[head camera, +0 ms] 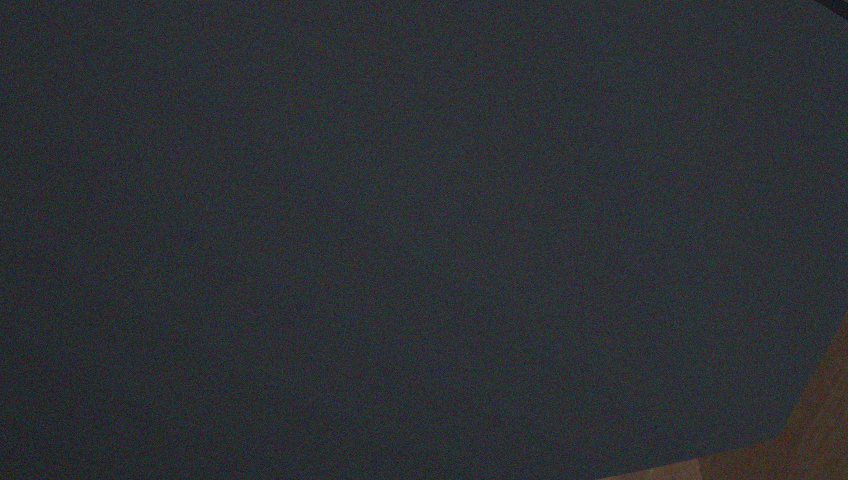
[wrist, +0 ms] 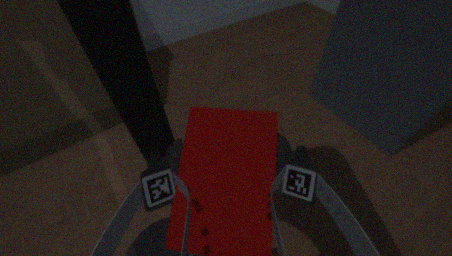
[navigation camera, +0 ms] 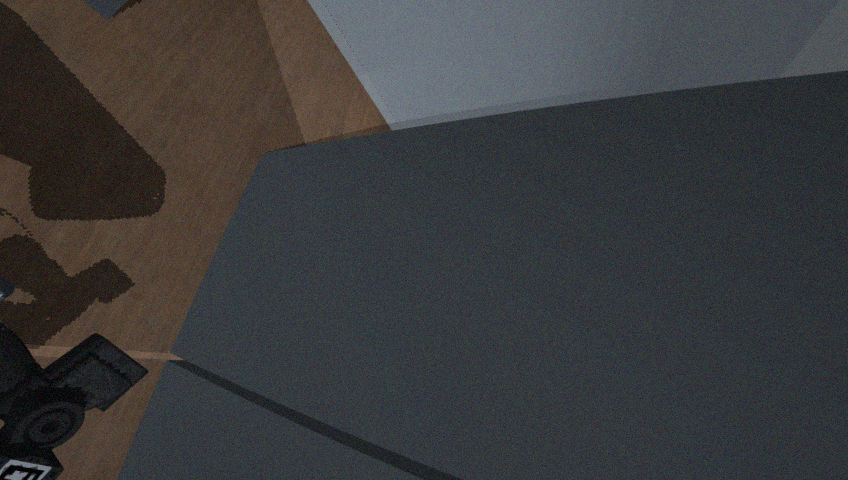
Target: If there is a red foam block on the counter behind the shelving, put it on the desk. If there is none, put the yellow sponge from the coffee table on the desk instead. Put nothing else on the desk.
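Frame: origin at the robot's base, x up, y left, z back, level; millimetres.
Seen in the pictures: gripper, fingertip midpoint: [wrist: 228, 152].
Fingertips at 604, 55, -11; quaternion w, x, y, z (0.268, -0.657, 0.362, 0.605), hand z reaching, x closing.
Observation:
A point is followed by its place in that frame, as x, y, z.
A red block [wrist: 229, 200] @[632, 4, -2] fills the lower middle of the wrist view, upright between the two fingers. My gripper [wrist: 228, 152] @[604, 55, -11] is shut on it, with a fingertip against each long side. The block is held above the brown wooden floor. The inner fingers cover parts of its lower sides. In the navigation view, black wrist parts [navigation camera: 56, 410] @[851, -142, 11] show at the lower left; the fingers and block do not show there. No desk, counter, coffee table or yellow sponge can be made out in these views.
A large dark grey surface [head camera: 416, 237] @[1073, -472, -489] [navigation camera: 505, 267] @[1164, -476, -479] fills most of the head view and much of the navigation view, close to the cameras. A pale wall [navigation camera: 535, 53] @[1176, -355, -2002] stands behind it. In the wrist view, a black post [wrist: 117, 75] stands left and a blue-grey box shape [wrist: 385, 75] @[290, 464, -654] right.

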